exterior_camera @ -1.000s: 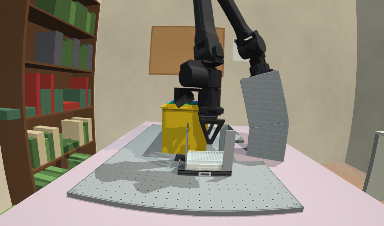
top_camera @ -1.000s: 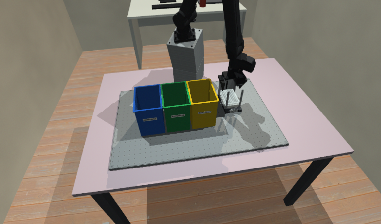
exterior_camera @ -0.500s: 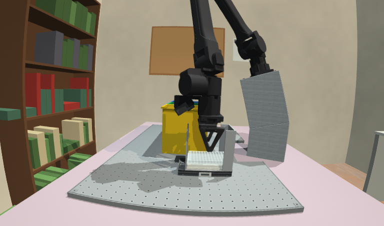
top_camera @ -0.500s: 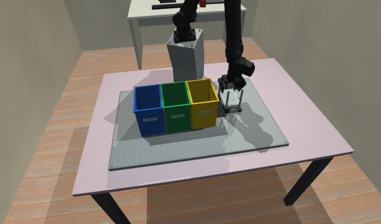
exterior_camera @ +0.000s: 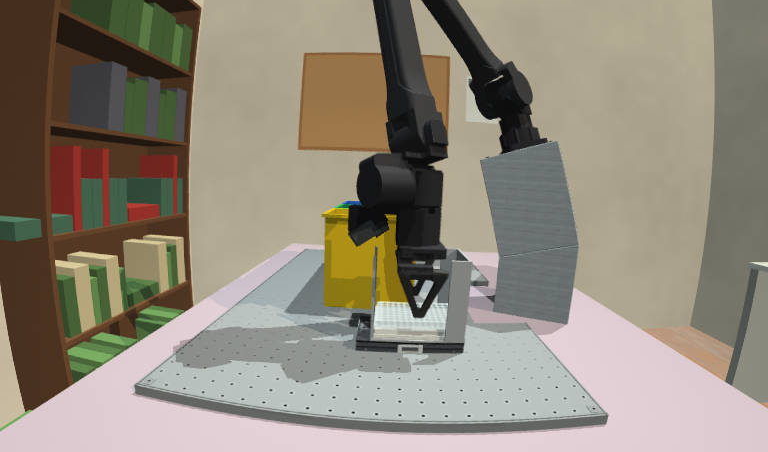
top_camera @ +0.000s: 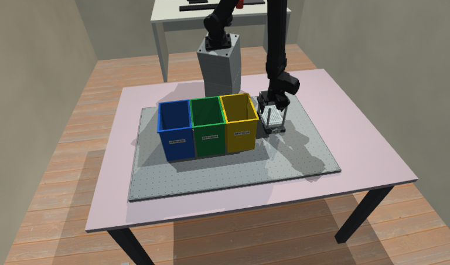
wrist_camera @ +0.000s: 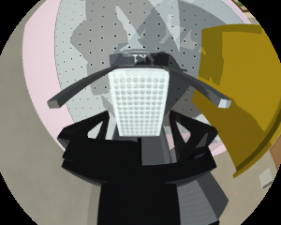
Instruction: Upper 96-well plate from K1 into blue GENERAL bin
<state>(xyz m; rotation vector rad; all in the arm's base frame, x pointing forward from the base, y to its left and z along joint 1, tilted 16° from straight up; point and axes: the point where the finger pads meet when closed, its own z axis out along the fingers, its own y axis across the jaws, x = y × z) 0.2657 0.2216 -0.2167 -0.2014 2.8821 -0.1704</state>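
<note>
My gripper is now 17 cm to the left of the yellow bin, 10 cm short of it and 2 cm below it. Round my hand: blue bin labelled GENERAL (43 cm to the right, 13 cm ahead, 2 cm above); then green bin (30 cm to the right, 12 cm ahead, 2 cm above).
</note>
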